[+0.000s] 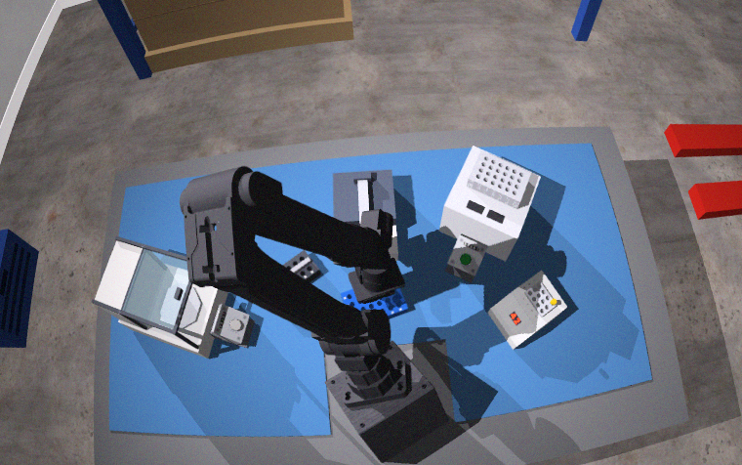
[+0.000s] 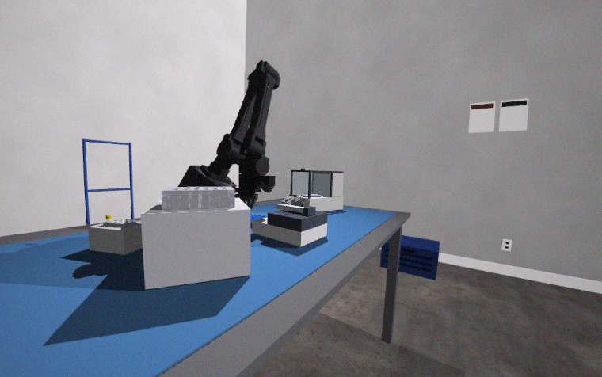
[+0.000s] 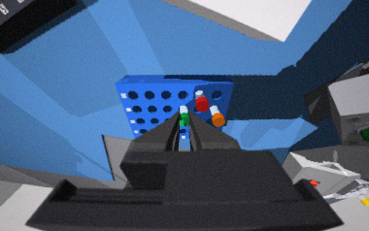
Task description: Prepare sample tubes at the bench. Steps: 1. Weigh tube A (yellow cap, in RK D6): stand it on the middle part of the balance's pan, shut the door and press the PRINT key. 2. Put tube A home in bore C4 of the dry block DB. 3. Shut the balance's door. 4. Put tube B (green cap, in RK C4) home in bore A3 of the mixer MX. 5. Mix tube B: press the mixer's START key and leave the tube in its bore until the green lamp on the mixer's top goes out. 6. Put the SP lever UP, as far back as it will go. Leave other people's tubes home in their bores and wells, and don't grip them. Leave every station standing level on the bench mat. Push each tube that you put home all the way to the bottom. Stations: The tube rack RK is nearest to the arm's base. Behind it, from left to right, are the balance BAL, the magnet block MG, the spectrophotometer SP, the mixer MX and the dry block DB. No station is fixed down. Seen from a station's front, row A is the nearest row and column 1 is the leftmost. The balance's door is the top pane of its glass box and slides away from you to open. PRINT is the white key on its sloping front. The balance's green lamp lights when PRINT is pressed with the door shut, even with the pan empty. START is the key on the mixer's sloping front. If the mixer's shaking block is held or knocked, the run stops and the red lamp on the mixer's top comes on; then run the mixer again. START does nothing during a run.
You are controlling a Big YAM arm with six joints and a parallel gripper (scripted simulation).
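Now: the blue rack 3 cm below my hand, 1 cm to the left of it and 1 cm behind it. Also, from my hand: magnet block: 20 cm to the left, 5 cm ahead, 3 cm below; spectrophotometer lever: 20 cm ahead, 4 cm above, 2 cm to the left; green start key: 20 cm to the right, 6 cm ahead, 2 cm above.
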